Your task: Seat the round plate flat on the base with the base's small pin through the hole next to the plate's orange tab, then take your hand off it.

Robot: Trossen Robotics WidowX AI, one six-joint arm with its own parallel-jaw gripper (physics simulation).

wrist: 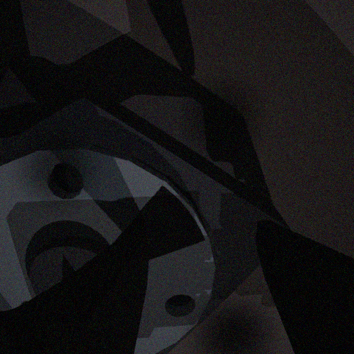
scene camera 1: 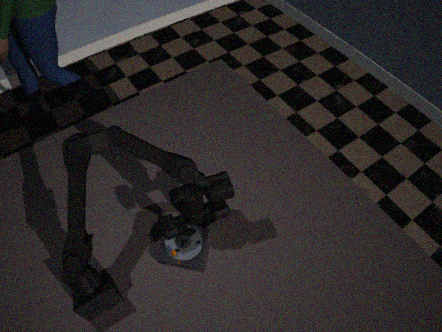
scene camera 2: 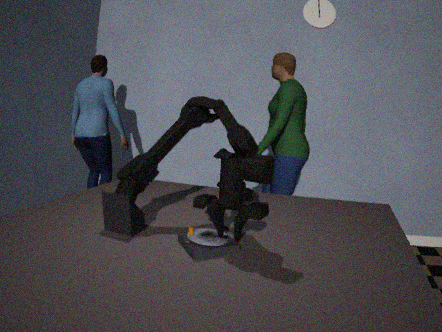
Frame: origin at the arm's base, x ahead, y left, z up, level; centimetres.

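Seen in the pictures: gripper, fingertip midpoint: [scene camera 1: 196,230] [scene camera 2: 228,238]; arm's base, origin of the base link: [scene camera 1: 90,291] [scene camera 2: 122,202].
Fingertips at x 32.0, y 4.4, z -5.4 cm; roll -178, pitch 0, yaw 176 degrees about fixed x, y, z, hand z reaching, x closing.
Offsets run from my fingertips to a thing's top centre. "spot": to the spot under its first point. Level surfaces: height alone.
The light grey round plate {dy -1.5, dx -4.9, dz +2.3 cm} [scene camera 1: 194,255] [scene camera 2: 201,242] [wrist: 175,272] lies over the dark grey base {dy -1.6, dx -5.0, dz +0.6 cm} [scene camera 1: 197,266] [scene camera 2: 202,254] [wrist: 235,250]. It looks about level; I cannot tell whether it is fully seated. Its orange tab {dy -3.7, dx -8.9, dz +2.3 cm} [scene camera 1: 174,253] [scene camera 2: 191,230] is on the side near the base's small orange mark {spot: dy -6.0, dx -8.5, dz -0.7 cm} [scene camera 1: 179,262] [scene camera 2: 188,241]. The wrist view shows two dark holes and part of the large centre opening. The small pin and the hole by the tab cannot be made out. My gripper [scene camera 2: 229,238] [wrist: 202,234] is partly open and empty, low at the plate's edge, one finger over the plate, the other outside its rim.
The base stands on the brown table top {dz -3.2 cm} [scene camera 1: 300,260] [scene camera 2: 125,285]. The arm's foot [scene camera 1: 95,295] [scene camera 2: 120,212] stands to the left of the base. The arm casts dark shadows across the table and plate. Two people [scene camera 2: 92,110] [scene camera 2: 290,120] stand beyond the table.
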